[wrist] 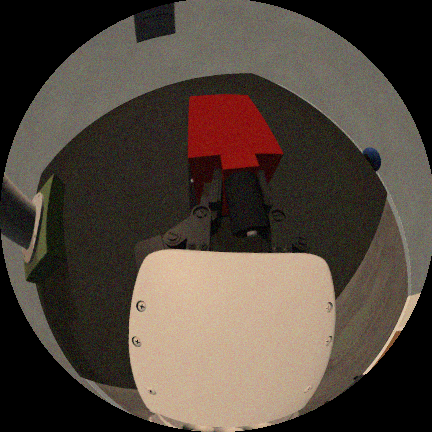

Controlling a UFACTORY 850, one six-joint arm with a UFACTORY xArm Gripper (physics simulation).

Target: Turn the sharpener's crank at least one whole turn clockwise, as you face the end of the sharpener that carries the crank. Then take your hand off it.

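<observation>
The red sharpener [227, 125] stands on the dark table top, above the middle of the wrist view. A red crank arm [240, 161] shows at its near end, and a black cylindrical crank handle [246, 200] sticks out from it toward the camera. My gripper [237, 181] is shut on the crank handle, with one finger on each side of it. The fingertips lie close to the sharpener's near end and are partly hidden in shadow. The lower part of the crank is hidden behind the handle and fingers.
A green block [46, 230] with the robot's base column on it stands at the left edge. The dark table top [115, 150] lies around the sharpener. A blue round object [372, 158] shows beyond the right table edge, and a dark rectangle [155, 22] lies on the grey floor at the top.
</observation>
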